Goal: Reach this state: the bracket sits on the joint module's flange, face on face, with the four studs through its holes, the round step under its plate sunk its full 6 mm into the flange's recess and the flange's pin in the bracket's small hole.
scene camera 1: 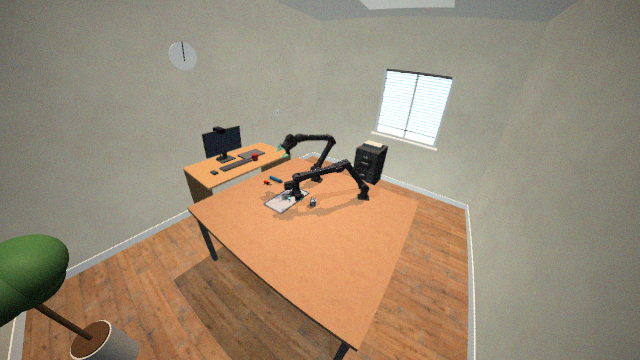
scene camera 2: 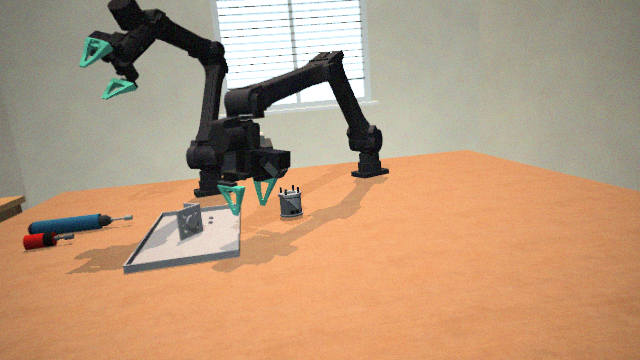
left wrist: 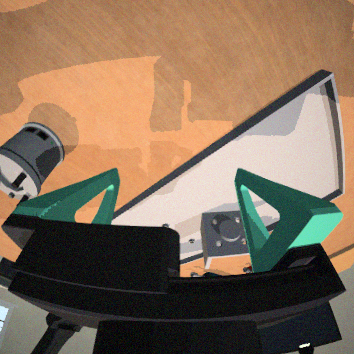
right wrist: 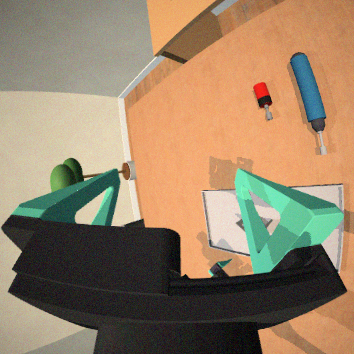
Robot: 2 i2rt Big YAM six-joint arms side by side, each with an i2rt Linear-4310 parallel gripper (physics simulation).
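Places are measured from the left arm's base along level axes (x right, y back, z down), in metres.
Pixels of known places: left gripper, fingertip midpoint: (scene camera 1: pixel 295 201) (scene camera 2: pixel 249 210) (left wrist: pixel 176 174) (right wrist: pixel 241 270); right gripper, fingertip midpoint: (scene camera 1: pixel 278 154) (scene camera 2: pixel 93 83) (right wrist: pixel 177 174); left arm's base, origin of the base link: (scene camera 1: pixel 363 197) (scene camera 2: pixel 370 174); right arm's base, origin of the base link: (scene camera 1: pixel 316 180) (scene camera 2: pixel 213 192).
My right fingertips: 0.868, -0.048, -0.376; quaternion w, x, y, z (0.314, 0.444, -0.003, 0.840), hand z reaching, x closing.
Note:
For each thing: its top centre in the pictures, then the offset to it from my right fingertips, as dx, dy, dz.
- grey joint module, middle of its top: (scene camera 2: pixel 289 187) (scene camera 1: pixel 313 198) -0.389, -0.198, +0.302
- grey bracket, middle of its top: (left wrist: pixel 230 260) (scene camera 2: pixel 182 206) (right wrist: pixel 247 227) -0.114, -0.165, +0.302
- low-rimmed tray, middle of its top: (left wrist: pixel 211 223) (scene camera 2: pixel 193 227) (right wrist: pixel 260 226) (scene camera 1: pixel 287 197) -0.135, -0.162, +0.360
- blue driver, middle of its top: (right wrist: pixel 310 99) (scene camera 2: pixel 81 215) +0.067, +0.118, +0.335
- shorter red driver, middle of its top: (right wrist: pixel 262 100) (scene camera 2: pixel 48 232) +0.145, +0.032, +0.342
The grey joint module (scene camera 1: pixel 312 202) (scene camera 2: pixel 291 204) (left wrist: pixel 42 150) stands upright on the table, its studs pointing up. The grey bracket (scene camera 2: pixel 184 229) (left wrist: pixel 210 235) is on the tray, its holed plate upright and its round step facing sideways; in the right wrist view a finger partly hides it. My left gripper (scene camera 1: pixel 294 199) (scene camera 2: pixel 250 209) (left wrist: pixel 176 174) is open and empty, low by the tray's edge, between bracket and module in scene camera 2. My right gripper (scene camera 1: pixel 281 153) (scene camera 2: pixel 93 81) (right wrist: pixel 177 174) is open and empty, high above the table.
The low-rimmed tray (scene camera 2: pixel 182 263) (right wrist: pixel 206 215) also holds small round parts (scene camera 2: pixel 211 220) (left wrist: pixel 191 241). A blue driver (scene camera 2: pixel 70 224) (right wrist: pixel 307 87) and a shorter red driver (scene camera 2: pixel 40 241) (right wrist: pixel 262 95) lie on the table left of the tray in scene camera 2.

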